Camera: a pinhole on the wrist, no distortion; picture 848 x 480 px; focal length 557.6 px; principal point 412.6 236.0 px. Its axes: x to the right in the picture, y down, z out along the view. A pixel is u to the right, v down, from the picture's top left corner.
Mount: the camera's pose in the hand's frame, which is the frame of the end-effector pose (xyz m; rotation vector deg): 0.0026 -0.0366 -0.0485 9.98 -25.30 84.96
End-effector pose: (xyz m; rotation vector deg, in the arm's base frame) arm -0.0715 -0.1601 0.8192 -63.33 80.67 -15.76
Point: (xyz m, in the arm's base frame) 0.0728 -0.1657 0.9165
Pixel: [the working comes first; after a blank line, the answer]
In the camera's frame: -0.0356 -0.0047 0.1808

303 221
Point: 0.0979 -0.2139 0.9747
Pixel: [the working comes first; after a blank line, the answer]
In the camera's frame: -0.1126 -0.0139 0.1991

97 197
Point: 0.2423 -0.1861 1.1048
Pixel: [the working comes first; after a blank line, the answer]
In the camera's frame: -0.2054 0.0258 0.3676

101 275
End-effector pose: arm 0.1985 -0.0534 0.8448 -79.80 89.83 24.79
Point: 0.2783 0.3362 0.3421
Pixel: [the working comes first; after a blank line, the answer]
In the camera's frame: 0.4652 -0.2694 0.4415

outside the picture
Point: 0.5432 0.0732 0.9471
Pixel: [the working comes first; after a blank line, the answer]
In the camera's frame: -0.1596 0.0548 0.3424

153 325
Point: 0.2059 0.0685 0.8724
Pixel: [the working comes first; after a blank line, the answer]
In the camera's frame: 0.1007 0.0762 0.1162

outside the picture
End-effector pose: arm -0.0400 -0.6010 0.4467 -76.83 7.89 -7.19
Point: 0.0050 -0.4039 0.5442
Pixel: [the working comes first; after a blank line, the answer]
In the camera's frame: 0.0912 -0.0481 0.2468

619 127
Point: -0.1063 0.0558 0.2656
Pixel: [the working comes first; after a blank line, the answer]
In the camera's frame: 0.5700 0.1080 0.4652

outside the picture
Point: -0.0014 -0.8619 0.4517
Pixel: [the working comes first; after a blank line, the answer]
In the camera's frame: -0.0974 -0.0507 -0.1807

behind the camera
